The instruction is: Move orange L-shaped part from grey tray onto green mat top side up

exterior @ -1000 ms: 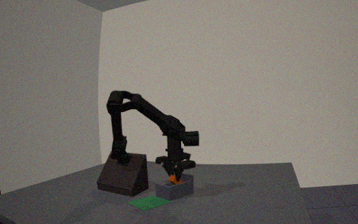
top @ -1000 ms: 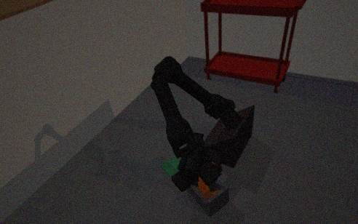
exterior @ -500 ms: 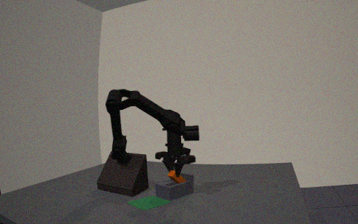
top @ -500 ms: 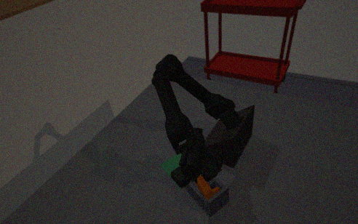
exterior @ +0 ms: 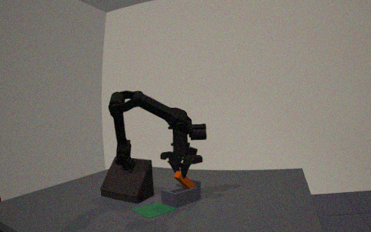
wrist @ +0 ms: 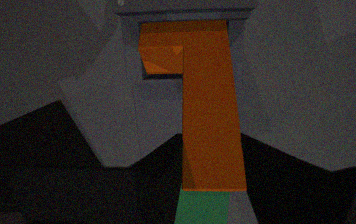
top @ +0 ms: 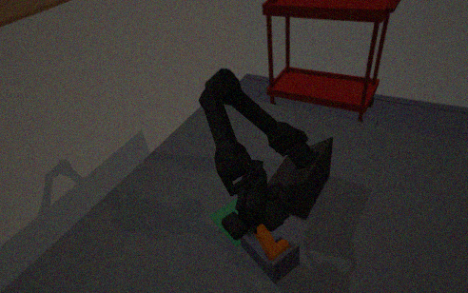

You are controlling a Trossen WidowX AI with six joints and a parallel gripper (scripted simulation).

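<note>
My gripper tip is 13 cm to the left of the green mat, 13 cm above it and 6 cm past it. Round my gripper tip: orange L-shaped part: 3 cm to the left, 3 cm below.
</note>
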